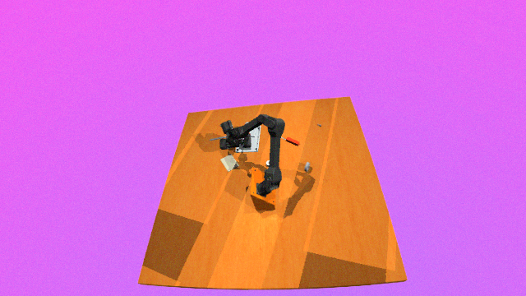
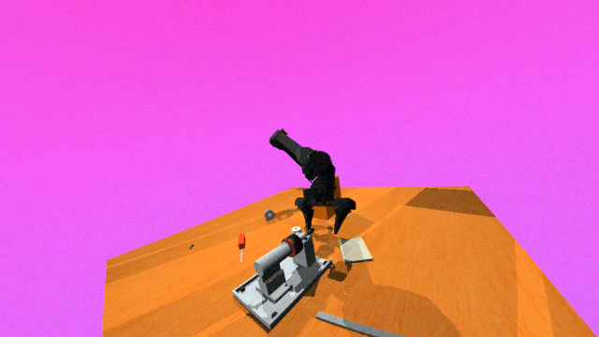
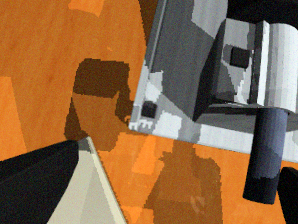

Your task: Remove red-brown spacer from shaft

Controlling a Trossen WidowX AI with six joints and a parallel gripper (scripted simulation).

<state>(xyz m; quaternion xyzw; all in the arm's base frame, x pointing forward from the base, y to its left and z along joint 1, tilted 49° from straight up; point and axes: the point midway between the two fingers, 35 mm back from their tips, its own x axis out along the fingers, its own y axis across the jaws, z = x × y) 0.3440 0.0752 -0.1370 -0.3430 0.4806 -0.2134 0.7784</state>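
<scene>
Now: gripper tip 6 cm short of the dark grey shaft and 4 cm to the left of it. Round my gripper tip: cream card 8 cm below, 7 cm to the left, 6 cm behind; dark spacer 9 cm ahead, 4 cm to the right; red-brown spacer 10 cm ahead, 4 cm to the right.
</scene>
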